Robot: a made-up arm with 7 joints.
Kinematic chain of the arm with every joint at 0, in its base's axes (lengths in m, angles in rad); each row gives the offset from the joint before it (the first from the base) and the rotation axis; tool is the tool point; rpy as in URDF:
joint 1: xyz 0 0 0.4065 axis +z
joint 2: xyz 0 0 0 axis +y
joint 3: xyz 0 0 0.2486 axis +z
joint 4: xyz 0.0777 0 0 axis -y
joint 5: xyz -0.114 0 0.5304 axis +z
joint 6: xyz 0 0 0 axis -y
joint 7: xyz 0.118 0 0 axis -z
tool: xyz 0 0 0 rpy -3.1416 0 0
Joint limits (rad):
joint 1: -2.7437..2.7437
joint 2: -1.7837..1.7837
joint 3: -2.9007..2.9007
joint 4: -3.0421..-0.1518
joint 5: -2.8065..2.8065
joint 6: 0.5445..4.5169
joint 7: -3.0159..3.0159
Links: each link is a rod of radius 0.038 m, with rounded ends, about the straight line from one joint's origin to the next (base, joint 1, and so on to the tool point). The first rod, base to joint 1, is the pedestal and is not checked.
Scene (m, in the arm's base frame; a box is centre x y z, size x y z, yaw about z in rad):
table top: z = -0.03
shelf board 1: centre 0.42 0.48 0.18 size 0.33 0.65 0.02 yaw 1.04
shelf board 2: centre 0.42 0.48 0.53 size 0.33 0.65 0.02 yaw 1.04
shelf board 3: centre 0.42 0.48 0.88 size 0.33 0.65 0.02 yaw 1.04
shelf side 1: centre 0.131 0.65 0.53 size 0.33 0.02 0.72 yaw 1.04
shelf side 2: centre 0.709 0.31 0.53 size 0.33 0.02 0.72 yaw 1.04
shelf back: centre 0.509 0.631 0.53 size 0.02 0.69 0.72 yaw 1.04
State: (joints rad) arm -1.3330 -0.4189 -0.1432 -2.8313 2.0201 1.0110 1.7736
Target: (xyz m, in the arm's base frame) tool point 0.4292 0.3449 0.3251
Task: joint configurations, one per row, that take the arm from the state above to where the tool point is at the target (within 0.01 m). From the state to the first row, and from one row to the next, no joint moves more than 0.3 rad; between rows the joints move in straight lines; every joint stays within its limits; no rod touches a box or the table.
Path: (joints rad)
1: -1.0505 -0.4122 0.0959 -2.7786 2.0063 0.9498 1.7736
2: -0.7680 -0.4055 0.3351 -2.7258 1.9925 0.8885 1.7736
3: -0.4855 -0.3987 0.5742 -2.6731 1.9786 0.8273 1.7736
4: -0.2029 -0.3920 0.8134 -2.6203 1.9648 0.7661 1.7736

